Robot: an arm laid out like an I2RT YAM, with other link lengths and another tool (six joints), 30 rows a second.
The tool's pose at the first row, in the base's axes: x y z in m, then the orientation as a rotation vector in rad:
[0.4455 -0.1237 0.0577 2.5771 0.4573 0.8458]
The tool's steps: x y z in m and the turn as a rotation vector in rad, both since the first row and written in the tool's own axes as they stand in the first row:
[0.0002 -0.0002 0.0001 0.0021 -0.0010 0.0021]
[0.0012 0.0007 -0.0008 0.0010 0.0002 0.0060]
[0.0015 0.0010 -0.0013 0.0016 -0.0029 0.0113]
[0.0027 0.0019 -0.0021 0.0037 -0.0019 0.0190]
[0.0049 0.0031 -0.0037 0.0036 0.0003 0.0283]
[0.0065 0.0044 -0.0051 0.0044 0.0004 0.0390]
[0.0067 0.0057 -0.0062 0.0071 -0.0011 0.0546]
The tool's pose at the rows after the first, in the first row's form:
[0.4457 -0.1235 0.0576 2.5802 0.4555 0.8451]
[0.4461 -0.1236 0.0592 2.5806 0.4504 0.8481]
[0.4460 -0.1236 0.0599 2.5844 0.4431 0.8458]
[0.4466 -0.1237 0.0615 2.5893 0.4349 0.8497]
[0.4475 -0.1234 0.0643 2.5925 0.4238 0.8557]
[0.4481 -0.1235 0.0667 2.5977 0.4107 0.8595]
[0.4478 -0.1243 0.0682 2.6072 0.3919 0.8627]

